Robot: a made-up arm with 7 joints. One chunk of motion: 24 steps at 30 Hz.
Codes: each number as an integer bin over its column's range. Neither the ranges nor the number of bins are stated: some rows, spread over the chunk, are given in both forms.
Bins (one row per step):
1: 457 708 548 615 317 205 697
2: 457 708 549 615 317 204 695
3: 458 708 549 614 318 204 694
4: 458 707 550 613 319 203 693
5: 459 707 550 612 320 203 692
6: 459 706 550 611 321 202 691
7: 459 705 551 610 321 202 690
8: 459 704 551 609 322 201 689
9: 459 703 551 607 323 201 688
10: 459 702 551 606 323 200 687
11: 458 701 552 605 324 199 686
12: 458 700 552 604 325 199 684
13: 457 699 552 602 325 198 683
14: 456 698 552 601 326 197 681
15: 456 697 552 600 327 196 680
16: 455 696 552 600 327 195 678
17: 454 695 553 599 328 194 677
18: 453 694 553 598 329 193 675
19: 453 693 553 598 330 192 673
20: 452 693 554 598 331 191 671
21: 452 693 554 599 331 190 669
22: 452 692 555 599 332 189 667
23: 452 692 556 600 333 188 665
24: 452 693 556 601 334 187 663
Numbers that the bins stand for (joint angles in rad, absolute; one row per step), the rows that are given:
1: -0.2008 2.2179 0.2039 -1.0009 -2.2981 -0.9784 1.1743
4: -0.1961 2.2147 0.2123 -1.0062 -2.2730 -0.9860 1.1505
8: -0.1914 2.2051 0.2165 -1.0167 -2.2352 -0.9935 1.1268
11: -0.1961 2.1954 0.2207 -1.0273 -2.2100 -1.0010 1.1089
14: -0.2055 2.1858 0.2207 -1.0378 -2.1848 -1.0085 1.0792
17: -0.2150 2.1762 0.2249 -1.0431 -2.1596 -1.0198 1.0554
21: -0.2244 2.1698 0.2291 -1.0431 -2.1219 -1.0349 1.0078
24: -0.2244 2.1698 0.2375 -1.0378 -2.0841 -1.0462 0.9722
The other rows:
2: -0.2008 2.2179 0.2081 -1.0009 -2.2981 -0.9822 1.1624
3: -0.1961 2.2179 0.2081 -1.0036 -2.2856 -0.9822 1.1565
5: -0.1914 2.2147 0.2123 -1.0088 -2.2604 -0.9860 1.1446
6: -0.1914 2.2115 0.2123 -1.0115 -2.2478 -0.9897 1.1386
7: -0.1914 2.2083 0.2165 -1.0141 -2.2478 -0.9897 1.1327
9: -0.1914 2.2019 0.2165 -1.0220 -2.2226 -0.9935 1.1208
10: -0.1914 2.1986 0.2165 -1.0246 -2.2226 -0.9972 1.1149
12: -0.1961 2.1922 0.2207 -1.0299 -2.1974 -1.0010 1.0970
13: -0.2008 2.1890 0.2207 -1.0352 -2.1974 -1.0048 1.0911
15: -0.2055 2.1826 0.2207 -1.0404 -2.1722 -1.0123 1.0732
16: -0.2103 2.1794 0.2207 -1.0404 -2.1722 -1.0161 1.0614
18: -0.2197 2.1730 0.2249 -1.0457 -2.1470 -1.0236 1.0435
19: -0.2197 2.1698 0.2249 -1.0457 -2.1344 -1.0274 1.0316
20: -0.2244 2.1698 0.2291 -1.0457 -2.1219 -1.0311 1.0197
22: -0.2244 2.1666 0.2333 -1.0431 -2.1093 -1.0386 0.9959
23: -0.2244 2.1666 0.2375 -1.0404 -2.0967 -1.0424 0.9841

